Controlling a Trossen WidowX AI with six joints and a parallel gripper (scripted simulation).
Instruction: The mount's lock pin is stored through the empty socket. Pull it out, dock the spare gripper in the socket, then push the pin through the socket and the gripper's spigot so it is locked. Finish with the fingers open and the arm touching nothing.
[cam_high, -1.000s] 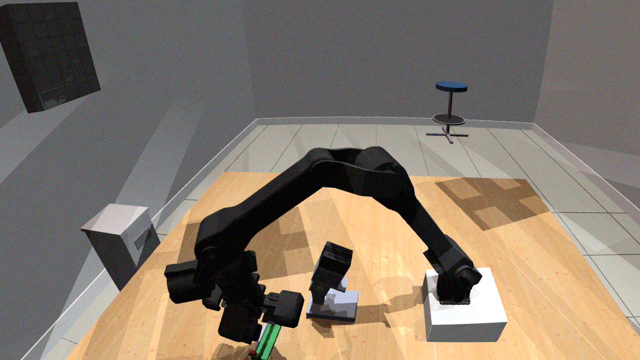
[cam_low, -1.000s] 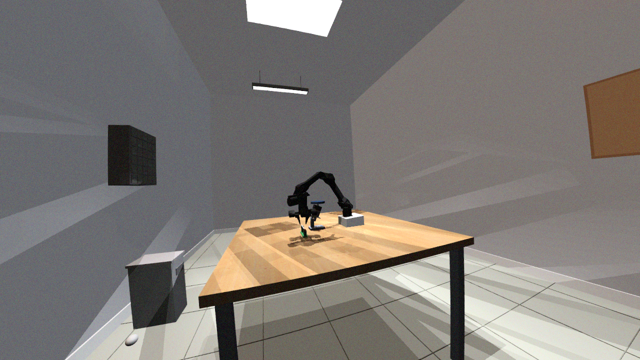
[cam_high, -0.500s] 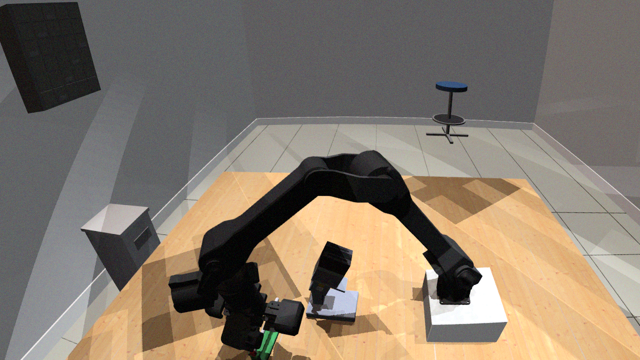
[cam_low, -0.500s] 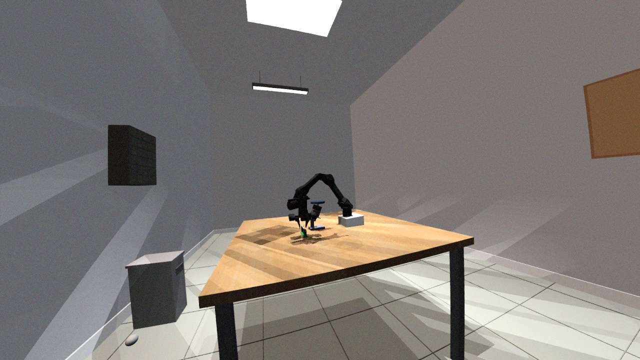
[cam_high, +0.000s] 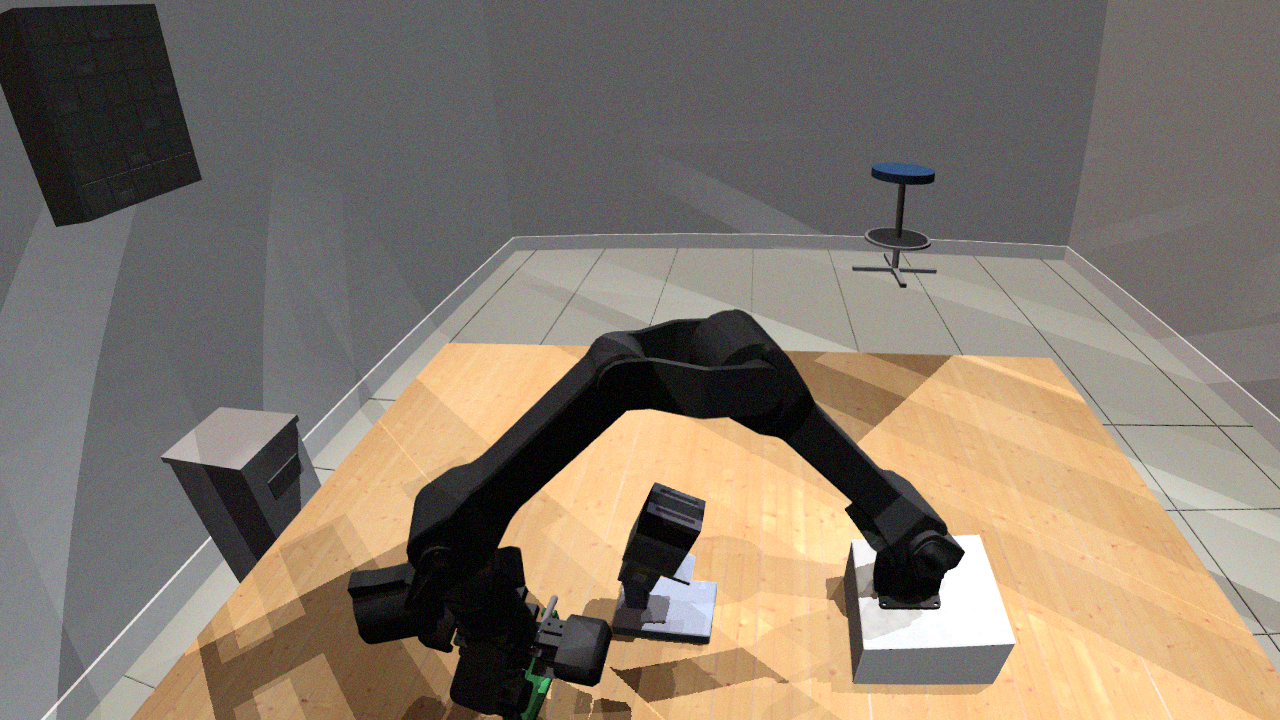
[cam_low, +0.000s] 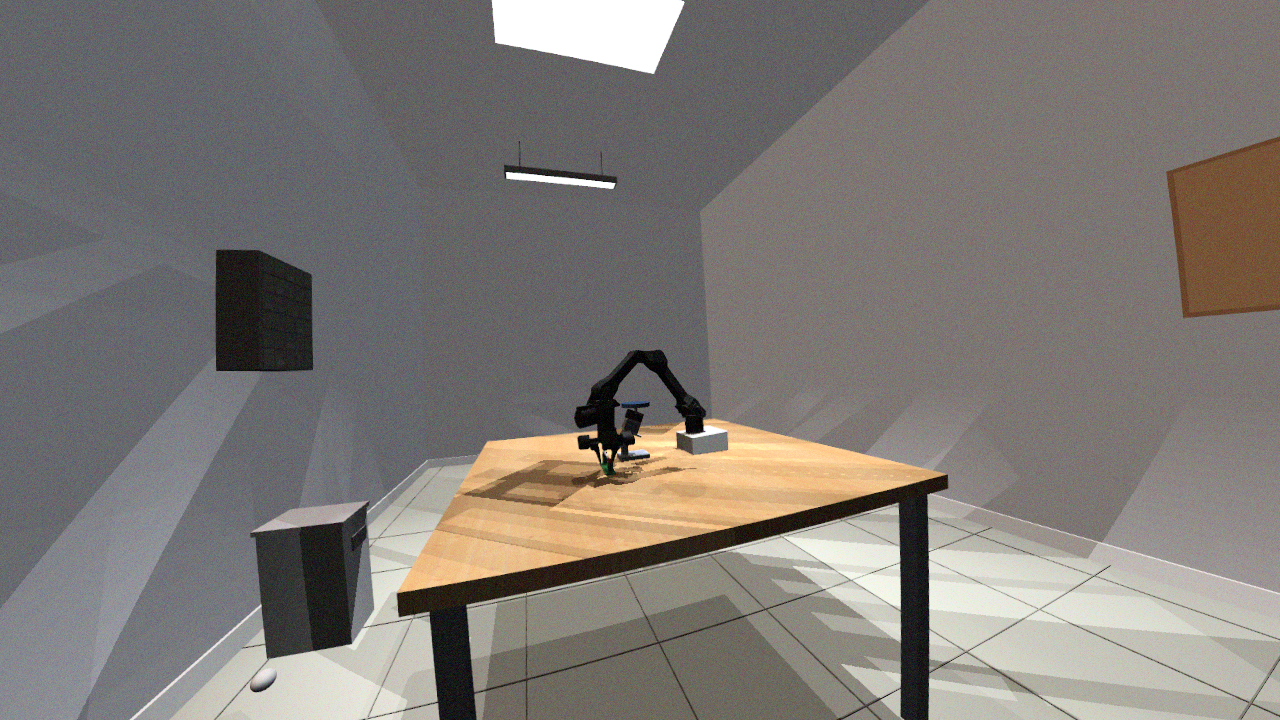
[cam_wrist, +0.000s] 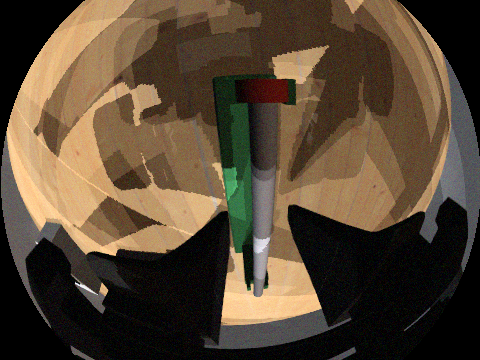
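The green cradle is 10 mm to the left of my gripper tip. The rest, counted from my gripper tip: spare gripper (120 mm behind, 110 mm to the right, 100 mm above); then grey mount (110 mm behind, 110 mm to the right, 30 mm above).
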